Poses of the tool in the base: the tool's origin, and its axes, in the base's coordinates. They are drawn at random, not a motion.
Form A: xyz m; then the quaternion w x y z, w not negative.
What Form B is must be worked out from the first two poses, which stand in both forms.
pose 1, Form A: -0.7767 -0.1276 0.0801 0.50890 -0.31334 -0.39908 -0.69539
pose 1, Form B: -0.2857 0.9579 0.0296 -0.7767; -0.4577 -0.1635 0.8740 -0.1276; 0.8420 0.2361 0.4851 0.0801; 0 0 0 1
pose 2, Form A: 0.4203 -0.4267 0.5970 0.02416 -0.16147 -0.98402 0.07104
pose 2, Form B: -0.9467 0.3143 -0.0705 0.4203; 0.3212 0.9378 -0.1320 -0.4267; 0.0246 -0.1476 -0.9887 0.5970; 0 0 0 1
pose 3, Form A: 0.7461 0.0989 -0.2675 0.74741 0.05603 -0.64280 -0.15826
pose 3, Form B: 0.1235 0.1645 -0.9786 0.7461; -0.3086 0.9436 0.1197 0.0989; 0.9431 0.2872 0.1673 -0.2675; 0 0 0 1
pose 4, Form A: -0.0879 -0.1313 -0.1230 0.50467 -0.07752 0.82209 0.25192
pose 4, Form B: -0.4786 -0.3817 0.7907 -0.0879; 0.1268 0.8611 0.4924 -0.1313; -0.8688 0.3360 -0.3637 -0.1230; 0 0 0 1
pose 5, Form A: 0.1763 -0.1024 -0.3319 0.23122 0.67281 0.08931 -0.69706
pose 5, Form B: 0.0123 0.4425 -0.8967 0.1763; -0.2022 -0.8771 -0.4356 -0.1024; -0.9793 0.1866 0.0787 -0.3319; 0 0 0 1
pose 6, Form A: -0.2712 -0.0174 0.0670 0.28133 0.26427 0.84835 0.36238
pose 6, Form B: -0.7020 0.2445 0.6689 -0.2712; 0.6523 0.5977 0.4662 -0.0174; -0.2858 0.7635 -0.5791 0.0670; 0 0 0 1
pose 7, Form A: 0.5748 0.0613 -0.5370 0.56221 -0.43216 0.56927 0.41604
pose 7, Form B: 0.0057 -0.9598 0.2805 0.5748; -0.0242 0.2803 0.9596 0.0613; -0.9997 -0.0123 -0.0217 -0.5370; 0 0 0 1
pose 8, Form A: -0.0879 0.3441 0.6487 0.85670 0.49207 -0.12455 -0.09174
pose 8, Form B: 0.9521 0.0346 -0.3037 -0.0879; -0.2798 0.4989 -0.8203 0.3441; 0.1231 0.8660 0.4847 0.6487; 0 0 0 1
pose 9, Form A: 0.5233 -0.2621 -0.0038 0.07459 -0.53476 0.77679 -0.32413
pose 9, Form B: -0.4169 -0.7824 0.4625 0.5233; -0.8792 0.2179 -0.4238 -0.2621; 0.2308 -0.5833 -0.7788 -0.0038; 0 0 0 1
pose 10, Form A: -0.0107 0.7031 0.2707 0.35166 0.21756 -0.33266 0.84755
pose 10, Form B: -0.6580 -0.7408 0.1348 -0.0107; 0.4514 -0.5313 -0.7169 0.7031; 0.6028 -0.4109 0.6840 0.2707; 0 0 0 1
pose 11, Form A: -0.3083 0.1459 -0.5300 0.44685 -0.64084 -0.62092 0.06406
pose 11, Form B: 0.2207 0.7386 -0.6370 -0.3083; 0.8531 0.1704 0.4932 0.1459; 0.4728 -0.6523 -0.5924 -0.5300; 0 0 0 1
